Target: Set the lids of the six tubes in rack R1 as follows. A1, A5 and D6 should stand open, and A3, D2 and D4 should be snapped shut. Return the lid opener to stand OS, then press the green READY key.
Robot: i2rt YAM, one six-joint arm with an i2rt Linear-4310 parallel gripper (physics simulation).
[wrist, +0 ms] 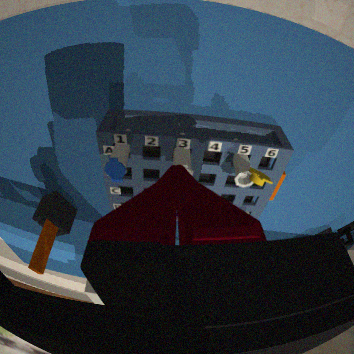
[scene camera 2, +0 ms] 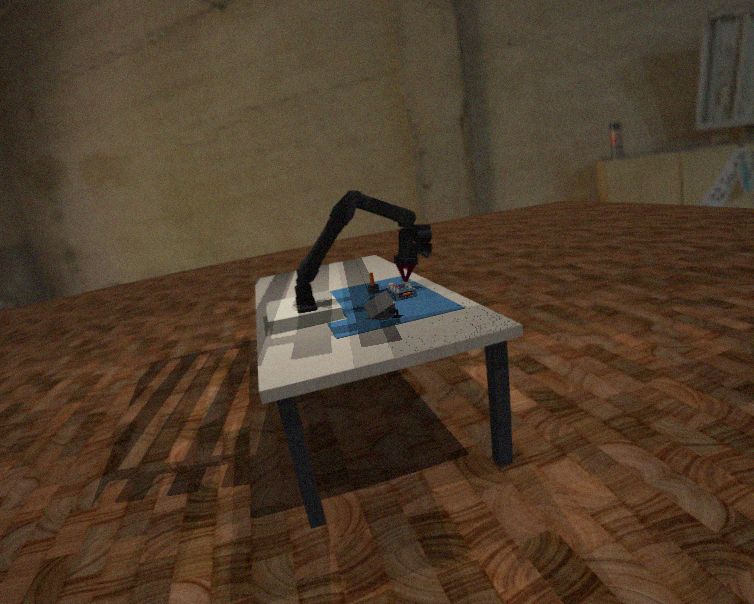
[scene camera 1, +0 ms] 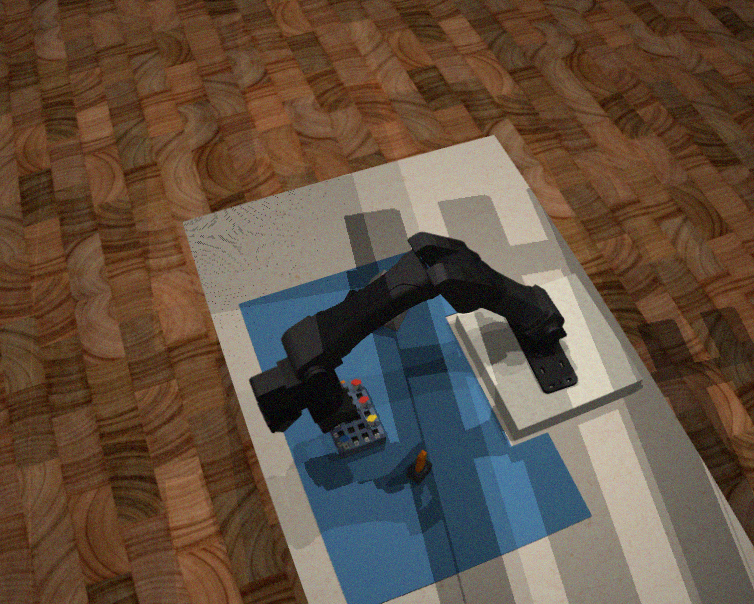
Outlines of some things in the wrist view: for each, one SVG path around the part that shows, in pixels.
My gripper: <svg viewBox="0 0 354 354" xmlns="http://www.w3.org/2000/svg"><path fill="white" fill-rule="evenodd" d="M354 265L338 233L329 232L266 240L259 220L196 181L183 165L171 165L155 183L97 219L92 225L80 263L80 269L104 304L57 297L15 286L0 271L0 326L52 354L301 354L354 325ZM176 214L179 245L175 245Z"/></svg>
An orange-handled tool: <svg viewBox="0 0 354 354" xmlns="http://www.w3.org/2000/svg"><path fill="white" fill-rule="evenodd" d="M47 218L28 264L28 268L38 274L43 274L58 230L58 227Z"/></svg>
